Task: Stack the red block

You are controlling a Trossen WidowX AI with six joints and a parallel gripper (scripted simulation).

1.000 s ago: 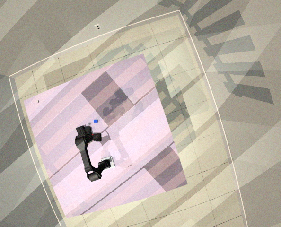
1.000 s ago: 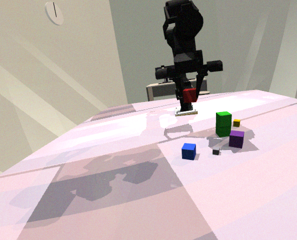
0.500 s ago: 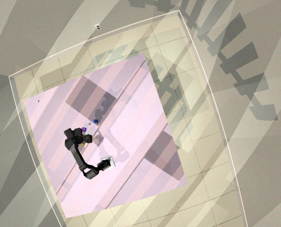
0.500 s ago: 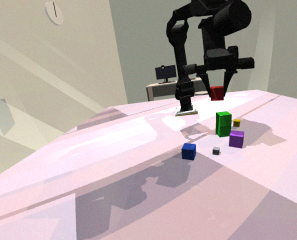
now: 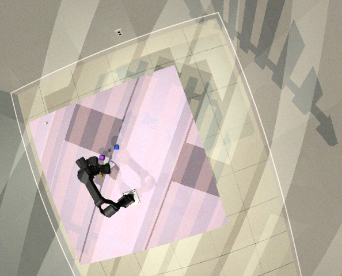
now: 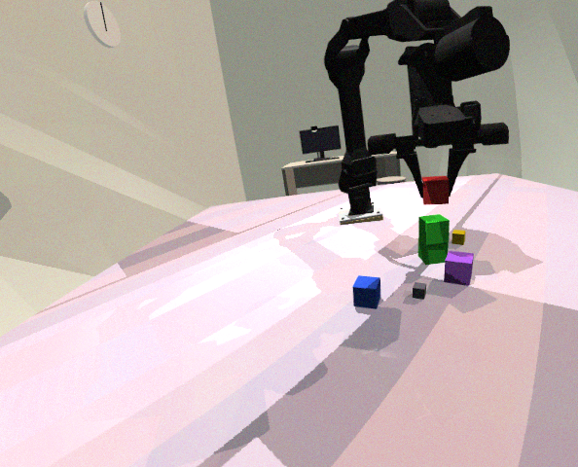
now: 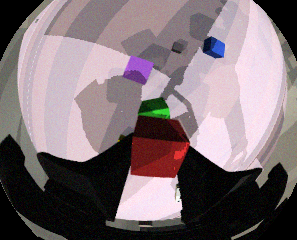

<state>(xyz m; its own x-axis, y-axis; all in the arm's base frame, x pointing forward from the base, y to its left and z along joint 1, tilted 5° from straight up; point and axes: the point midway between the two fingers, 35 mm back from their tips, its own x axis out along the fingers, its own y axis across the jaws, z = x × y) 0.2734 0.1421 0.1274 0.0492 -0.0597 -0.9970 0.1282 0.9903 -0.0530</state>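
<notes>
Right now my gripper tip is 90 mm above the purple block, 60 mm short of it and 20 mm to the right of it. Round my gripper tip: small yellow block (100 mm below, 70 mm behind, 60 mm to the left); then red block (10 mm above); then blue block (120 mm ahead, 110 mm to the right, 90 mm below).
</notes>
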